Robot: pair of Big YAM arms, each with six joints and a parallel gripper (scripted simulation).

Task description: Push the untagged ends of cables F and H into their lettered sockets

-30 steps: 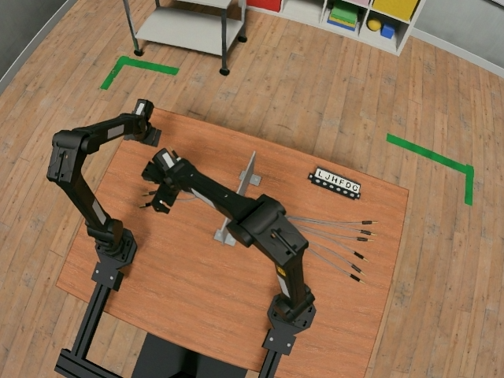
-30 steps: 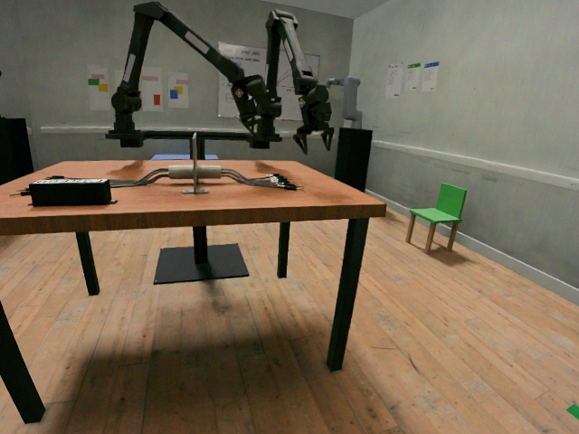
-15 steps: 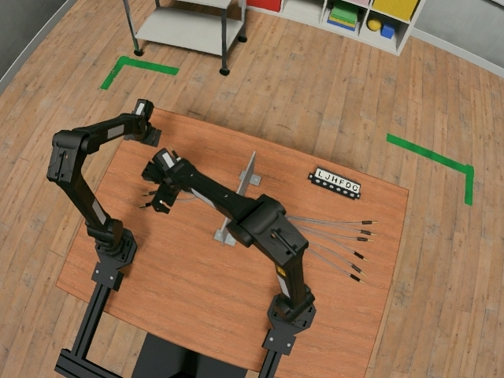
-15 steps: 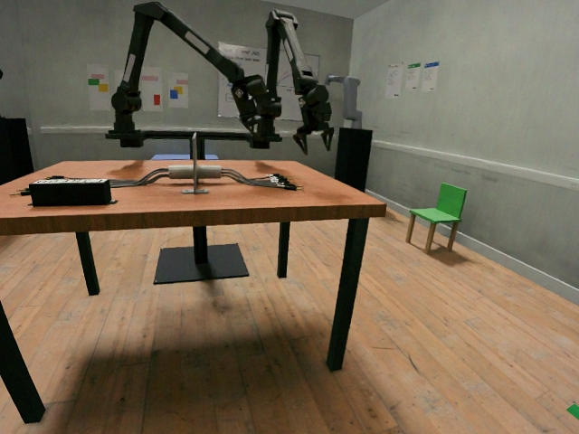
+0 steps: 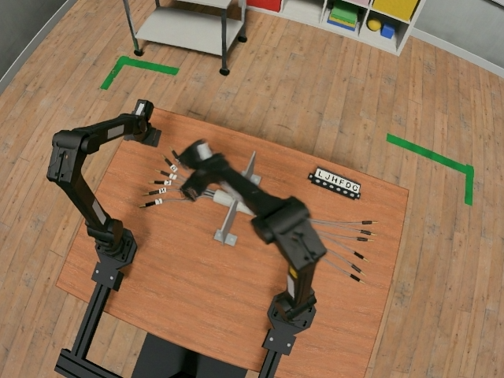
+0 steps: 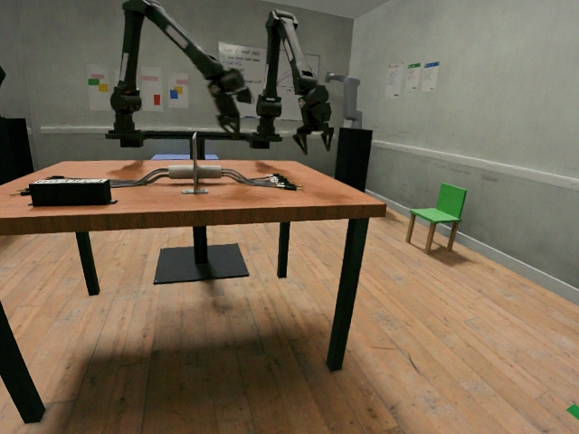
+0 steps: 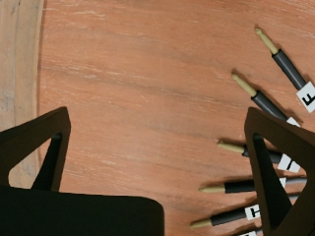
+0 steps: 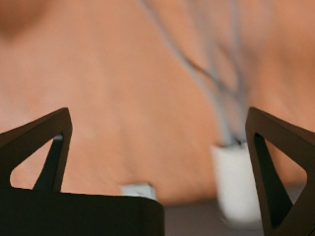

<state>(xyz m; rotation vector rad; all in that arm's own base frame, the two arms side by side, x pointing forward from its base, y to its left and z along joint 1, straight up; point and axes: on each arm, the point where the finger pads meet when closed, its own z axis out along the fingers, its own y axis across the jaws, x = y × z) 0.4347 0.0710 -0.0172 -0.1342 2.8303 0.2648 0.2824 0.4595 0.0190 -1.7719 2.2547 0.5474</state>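
Now: left hand 4 cm short of the cable end tagged F, 10 cm to the left of it and 13 cm above it.
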